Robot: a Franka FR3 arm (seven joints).
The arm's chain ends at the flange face. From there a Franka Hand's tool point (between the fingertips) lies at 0.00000 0.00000 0.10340 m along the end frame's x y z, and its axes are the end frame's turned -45 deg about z.
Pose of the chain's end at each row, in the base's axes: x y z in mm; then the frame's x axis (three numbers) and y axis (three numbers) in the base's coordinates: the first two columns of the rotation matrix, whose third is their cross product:
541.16 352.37 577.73 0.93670 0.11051 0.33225 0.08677 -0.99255 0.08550
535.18 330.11 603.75 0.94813 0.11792 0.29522 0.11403 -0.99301 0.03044
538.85 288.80 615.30 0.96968 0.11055 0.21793 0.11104 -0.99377 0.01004
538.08 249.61 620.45 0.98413 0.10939 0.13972 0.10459 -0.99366 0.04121
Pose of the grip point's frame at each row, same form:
576.24 347.07 480.61 0.60099 0.77998 0.17448 0.72370 -0.62370 0.29539
565.86 330.61 505.01 0.58980 0.78555 0.18723 0.75106 -0.61878 0.23028
561.36 290.30 514.39 0.60715 0.78087 0.14700 0.76418 -0.62453 0.16120
552.90 246.93 518.15 0.62193 0.77997 0.06966 0.76984 -0.62527 0.12794

